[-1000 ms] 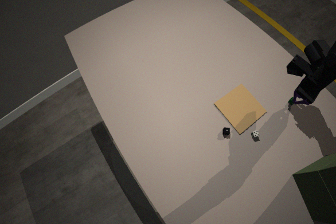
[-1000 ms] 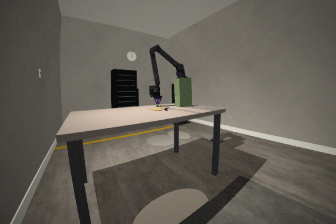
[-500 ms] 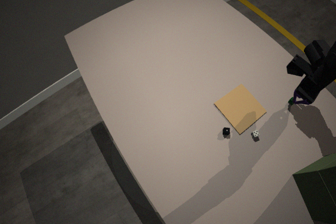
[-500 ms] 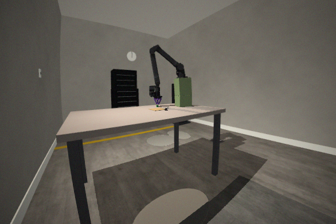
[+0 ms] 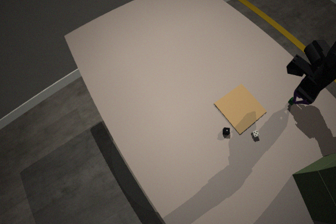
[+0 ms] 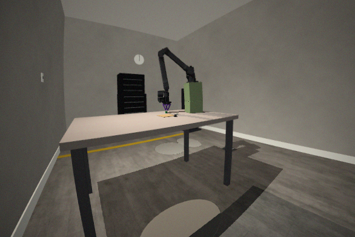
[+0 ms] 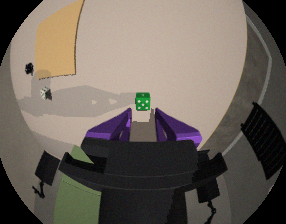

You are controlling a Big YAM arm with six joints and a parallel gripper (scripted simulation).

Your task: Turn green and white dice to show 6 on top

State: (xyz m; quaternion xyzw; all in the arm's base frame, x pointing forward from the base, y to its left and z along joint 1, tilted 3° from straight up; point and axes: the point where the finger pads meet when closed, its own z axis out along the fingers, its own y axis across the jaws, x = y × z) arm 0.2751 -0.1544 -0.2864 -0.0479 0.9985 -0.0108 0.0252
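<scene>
The green die lies 1 cm ahead of my hand and 3 cm below it. Round my hand: black die 9 cm ahead, 29 cm to the left, 3 cm below; then tan mat 12 cm ahead, 18 cm to the left, 4 cm below; then white die 2 cm ahead, 21 cm to the left, 3 cm below.
</scene>
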